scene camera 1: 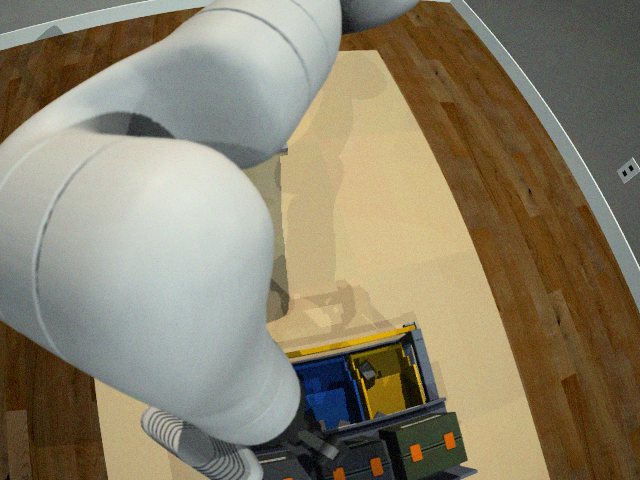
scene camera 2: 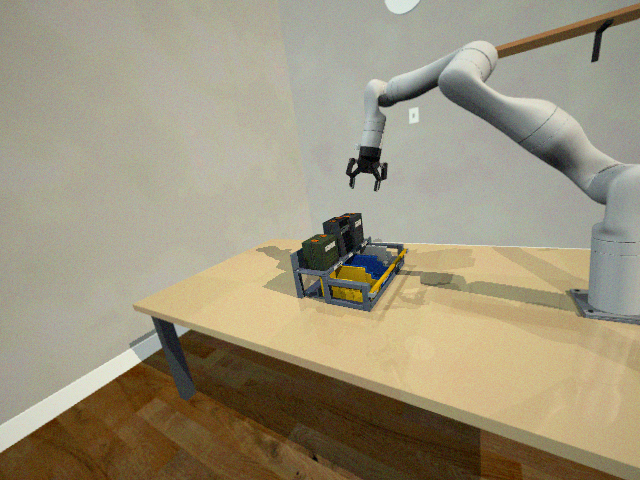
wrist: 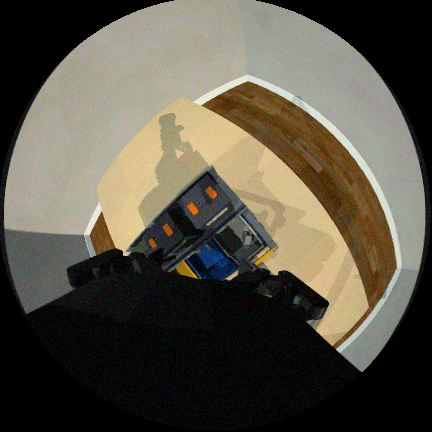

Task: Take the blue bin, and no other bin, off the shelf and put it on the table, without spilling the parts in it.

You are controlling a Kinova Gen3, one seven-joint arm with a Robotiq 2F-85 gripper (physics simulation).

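Places are measured from the arm's base along level axes (x ahead, y left, z up), in millimetres.
Where they show: gripper, fingertip midpoint: (scene camera 2: 363, 189) (wrist: 200, 262); arm's base at its link origin: (scene camera 2: 615, 305).
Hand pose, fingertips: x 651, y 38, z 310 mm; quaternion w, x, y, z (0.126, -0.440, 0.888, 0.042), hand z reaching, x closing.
Things, the pixels of their top centre, and the offset from my fingertips. "spot": a spot on its surface instead. Level surfaces: height alone.
- blue bin at its top centre: (scene camera 1: 330, 406) (wrist: 205, 260) (scene camera 2: 362, 260) 21 mm back, 82 mm left, 243 mm down
- grey shelf at a spot on its surface: (scene camera 1: 426, 361) spot: 84 mm back, 257 mm left, 239 mm down
- yellow bin at its top centre: (scene camera 1: 393, 390) (scene camera 2: 349, 272) (wrist: 180, 277) 38 mm back, 193 mm left, 243 mm down
- table at its surface level: 324 mm down
- green case at its top centre: (scene camera 1: 433, 447) (wrist: 139, 260) (scene camera 2: 319, 238) 58 mm ahead, 210 mm left, 125 mm down
- yellow bar at its top centre: (scene camera 1: 315, 350) (scene camera 2: 390, 266) 122 mm back, 65 mm left, 259 mm down
The blue bin (scene camera 1: 330, 403) (scene camera 2: 368, 264) (wrist: 215, 257) sits upright in the lower front row of the grey shelf (scene camera 1: 426, 361) (scene camera 2: 366, 300), between the yellow bin (scene camera 1: 387, 395) (scene camera 2: 351, 272) (wrist: 184, 270) and the grey bin (scene camera 2: 377, 253) (wrist: 247, 237). The shelf stands on the table (scene camera 1: 387, 206) (scene camera 2: 465, 361) (wrist: 135, 145). I cannot clearly make out the parts in the blue bin. My gripper (scene camera 2: 364, 187) (wrist: 200, 262) is open and empty, high above the shelf, with its fingers pointing down. In scene camera 1 the arm hides the grey bin and part of the blue bin.
A green case (scene camera 1: 434, 445) (scene camera 2: 320, 251) and dark cases (scene camera 1: 356, 457) (scene camera 2: 356, 227) (wrist: 202, 200) stand on the raised back tier, taller than the bins. A yellow bar (scene camera 1: 356, 341) (scene camera 2: 387, 273) runs along the shelf's front. The arm's base (scene camera 2: 615, 268) stands on the table.
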